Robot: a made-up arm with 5 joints. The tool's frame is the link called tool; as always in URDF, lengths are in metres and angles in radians. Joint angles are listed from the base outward.
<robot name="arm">
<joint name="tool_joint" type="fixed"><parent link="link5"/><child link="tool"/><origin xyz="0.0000 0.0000 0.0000" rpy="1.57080 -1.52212 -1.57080"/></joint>
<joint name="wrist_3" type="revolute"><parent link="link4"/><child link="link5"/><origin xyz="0.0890 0.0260 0.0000"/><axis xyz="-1 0 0"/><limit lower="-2.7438" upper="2.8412"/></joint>
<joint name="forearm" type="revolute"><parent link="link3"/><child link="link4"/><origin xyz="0.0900 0.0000 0.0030"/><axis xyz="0 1 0"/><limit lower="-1.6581" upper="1.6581"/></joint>
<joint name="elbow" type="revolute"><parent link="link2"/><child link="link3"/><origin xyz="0.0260 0.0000 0.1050"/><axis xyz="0 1 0"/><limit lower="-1.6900" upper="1.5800"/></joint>
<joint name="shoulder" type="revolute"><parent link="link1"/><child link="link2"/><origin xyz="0.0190 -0.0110 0.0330"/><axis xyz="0 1 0"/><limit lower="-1.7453" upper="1.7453"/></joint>
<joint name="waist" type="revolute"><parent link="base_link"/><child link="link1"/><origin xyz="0.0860 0.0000 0.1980"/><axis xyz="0 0 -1"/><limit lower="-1.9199" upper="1.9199"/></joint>
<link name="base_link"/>
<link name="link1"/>
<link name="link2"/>
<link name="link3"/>
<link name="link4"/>
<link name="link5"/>
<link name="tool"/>
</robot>
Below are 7 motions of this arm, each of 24 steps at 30 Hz.
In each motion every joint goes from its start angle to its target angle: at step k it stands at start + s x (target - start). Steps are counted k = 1, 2, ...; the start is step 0. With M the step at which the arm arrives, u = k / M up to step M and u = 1 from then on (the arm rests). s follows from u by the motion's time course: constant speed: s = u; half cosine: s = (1 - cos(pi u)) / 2; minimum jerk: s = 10 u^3 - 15 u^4 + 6 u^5.
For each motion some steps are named. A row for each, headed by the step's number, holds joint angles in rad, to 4 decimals.
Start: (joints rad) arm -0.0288 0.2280 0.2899 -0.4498 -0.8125
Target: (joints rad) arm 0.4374 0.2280 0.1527 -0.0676 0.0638
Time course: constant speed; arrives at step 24
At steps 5, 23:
5: 0.0683 0.2280 0.2613 -0.3702 -0.6299
23: 0.4180 0.2280 0.1584 -0.0835 0.0273

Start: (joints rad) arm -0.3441 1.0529 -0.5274 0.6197 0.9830
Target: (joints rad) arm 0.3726 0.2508 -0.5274 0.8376 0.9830
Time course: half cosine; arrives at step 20
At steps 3, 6, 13, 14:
3: -0.3050 1.0092 -0.5274 0.6316 0.9830
6: -0.1964 0.8876 -0.5274 0.6646 0.9830
13: 0.1769 0.4698 -0.5274 0.7781 0.9830
14: 0.2249 0.4161 -0.5274 0.7927 0.9830

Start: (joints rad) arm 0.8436 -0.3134 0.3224 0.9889 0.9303
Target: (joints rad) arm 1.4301 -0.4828 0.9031 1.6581 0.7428
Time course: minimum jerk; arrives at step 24
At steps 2, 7, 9, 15, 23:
2: 0.8466 -0.3143 0.3254 0.9923 0.9293
7: 0.9329 -0.3392 0.4108 1.0908 0.9018
9: 1.0050 -0.3600 0.4822 1.1731 0.8787
15: 1.2687 -0.4362 0.7433 1.4739 0.7944
23: 1.4297 -0.4827 0.9027 1.6576 0.7429

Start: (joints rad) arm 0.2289 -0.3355 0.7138 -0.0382 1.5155
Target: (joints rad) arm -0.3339 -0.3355 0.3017 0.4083 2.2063
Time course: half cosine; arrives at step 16
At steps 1, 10, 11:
1: 0.2235 -0.3355 0.7098 -0.0339 1.5221
10: -0.1602 -0.3355 0.4289 0.2705 1.9931
11: -0.2088 -0.3355 0.3933 0.3091 2.0528

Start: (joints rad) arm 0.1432 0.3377 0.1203 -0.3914 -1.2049
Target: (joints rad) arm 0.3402 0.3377 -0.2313 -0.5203 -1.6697
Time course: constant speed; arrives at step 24
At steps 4, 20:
4: 0.1760 0.3377 0.0617 -0.4129 -1.2824
20: 0.3074 0.3377 -0.1727 -0.4988 -1.5922

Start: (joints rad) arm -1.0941 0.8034 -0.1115 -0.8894 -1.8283
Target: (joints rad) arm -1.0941 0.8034 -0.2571 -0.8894 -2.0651
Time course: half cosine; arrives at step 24
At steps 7, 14, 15, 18, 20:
7: -1.0941 0.8034 -0.1400 -0.8894 -1.8746
14: -1.0941 0.8034 -0.2031 -0.8894 -1.9773
15: -1.0941 0.8034 -0.2122 -0.8894 -1.9920
18: -1.0941 0.8034 -0.2358 -0.8894 -2.0304
20: -1.0941 0.8034 -0.2473 -0.8894 -2.0492

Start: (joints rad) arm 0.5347 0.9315 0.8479 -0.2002 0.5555
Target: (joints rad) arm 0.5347 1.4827 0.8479 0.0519 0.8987
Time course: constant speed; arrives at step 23
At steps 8, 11, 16, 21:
8: 0.5347 1.1232 0.8479 -0.1125 0.6749
11: 0.5347 1.1951 0.8479 -0.0796 0.7196
16: 0.5347 1.3149 0.8479 -0.0248 0.7942
21: 0.5347 1.4348 0.8479 0.0300 0.8689

